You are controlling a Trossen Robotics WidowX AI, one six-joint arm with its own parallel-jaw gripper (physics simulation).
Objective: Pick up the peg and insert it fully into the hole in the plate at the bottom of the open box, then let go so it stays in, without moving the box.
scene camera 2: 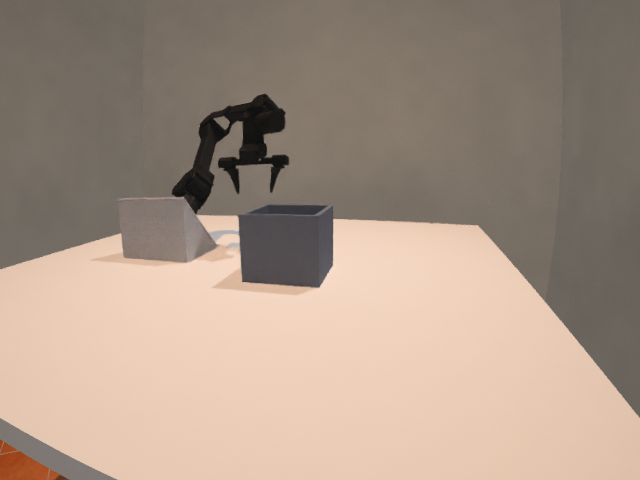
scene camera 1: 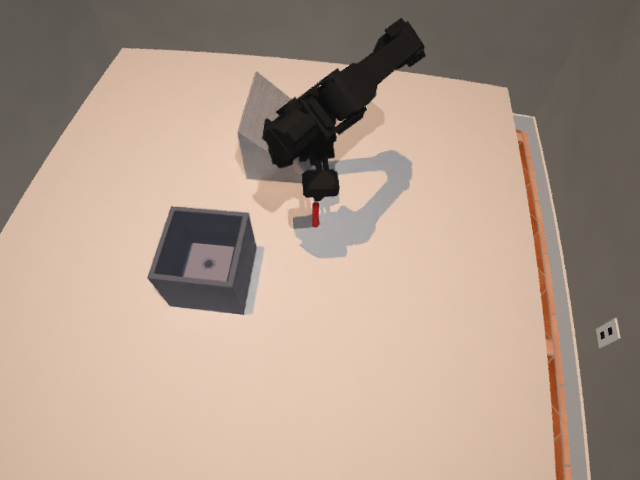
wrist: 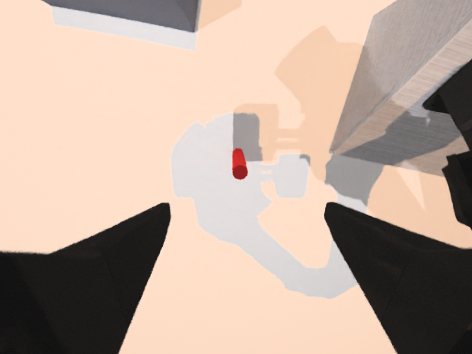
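Seen in the pictures: gripper, fingertip midpoint: (scene camera 2: 254,193) (wrist: 248,209); arm's base, link origin: (scene camera 2: 179,218).
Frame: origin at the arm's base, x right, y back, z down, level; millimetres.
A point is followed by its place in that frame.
The red peg (scene camera 1: 315,214) {x -105, y -189, z 48 mm} (wrist: 239,164) {x -98, y -183, z 23 mm} stands upright on the table, right of the box in scene camera 1; it does not show in scene camera 2. My gripper (scene camera 1: 317,198) (scene camera 2: 254,192) {x -104, y -180, z -52 mm} (wrist: 248,209) {x -104, y -180, z -52 mm} is open and empty, pointing down well above the table. In the wrist view the peg lies ahead of the fingertip line, slightly left of its middle. The open dark blue-grey box (scene camera 1: 206,297) {x 95, y -405, z 25 mm} (scene camera 2: 280,249) {x 188, y -324, z 28 mm} (wrist: 130,15) {x 27, y -312, z 85 mm} stands on the table. The pale plate (scene camera 1: 197,253) {x 136, y -301, z 42 mm} with its round hole (scene camera 1: 208,263) {x 113, y -316, z 56 mm} shows inside it.
A grey wedge-shaped block (scene camera 1: 259,111) {x 37, y 41, z -38 mm} (scene camera 2: 152,229) {x 67, y 47, z 18 mm} (wrist: 400,55) {x 14, y -58, z 33 mm} stands beside the arm (scene camera 1: 351,93) {x -155, y -219, z -309 mm} (scene camera 2: 206,144) {x -170, y -7, z -197 mm}, partly under it in scene camera 1. The box walls rise high around the plate. Arm shadows fall across the table (scene camera 1: 361,335) {x -208, y -442, z 100 mm} (scene camera 2: 361,361) {x 455, y -488, z 100 mm} around the peg.
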